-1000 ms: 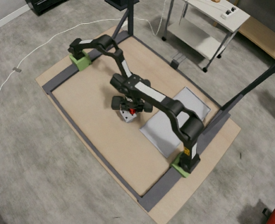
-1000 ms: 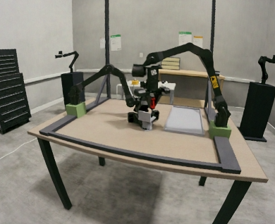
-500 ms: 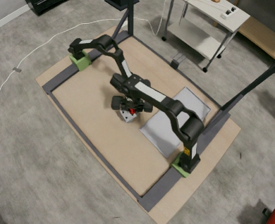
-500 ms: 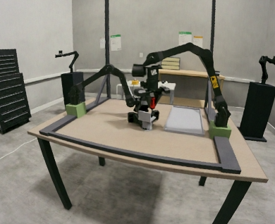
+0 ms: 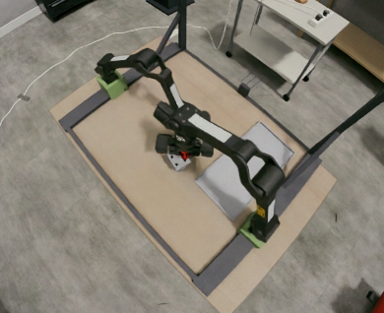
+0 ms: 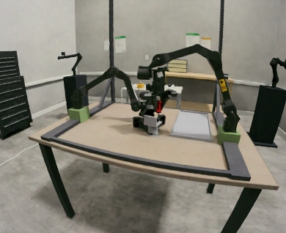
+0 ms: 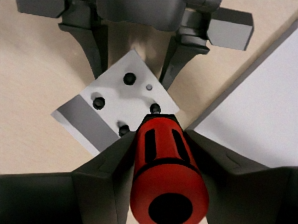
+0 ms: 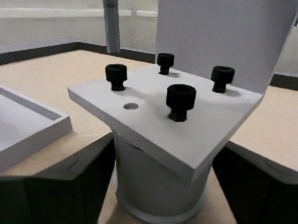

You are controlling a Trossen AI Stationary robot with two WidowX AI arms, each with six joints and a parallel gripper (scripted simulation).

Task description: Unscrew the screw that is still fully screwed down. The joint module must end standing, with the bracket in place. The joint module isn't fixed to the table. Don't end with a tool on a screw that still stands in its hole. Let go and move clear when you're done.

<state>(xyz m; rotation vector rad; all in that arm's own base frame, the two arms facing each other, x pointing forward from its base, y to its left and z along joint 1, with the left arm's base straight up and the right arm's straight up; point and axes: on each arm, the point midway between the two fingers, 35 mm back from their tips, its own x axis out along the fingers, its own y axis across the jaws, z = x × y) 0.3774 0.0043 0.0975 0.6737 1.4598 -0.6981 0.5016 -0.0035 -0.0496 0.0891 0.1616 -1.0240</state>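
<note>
Right now the red screwdriver is 30 mm below my left hand. Round my left hand: black screw 10 mm behind, 30 mm to the right, 90 mm below; then grey joint module 10 mm ahead, 20 mm to the right, 130 mm below; then light grey bracket 10 mm ahead, 20 mm to the right, 90 mm below.
My right gripper is now 2 cm short of the grey joint module, 2 cm to the right of it and 1 cm above it. The rest, counted from my right hand: black screw: 3 cm above; then red screwdriver: 1 cm ahead, 4 cm to the left, 10 cm above; then light grey bracket: 2 cm ahead, 1 cm to the left, 4 cm above.
</note>
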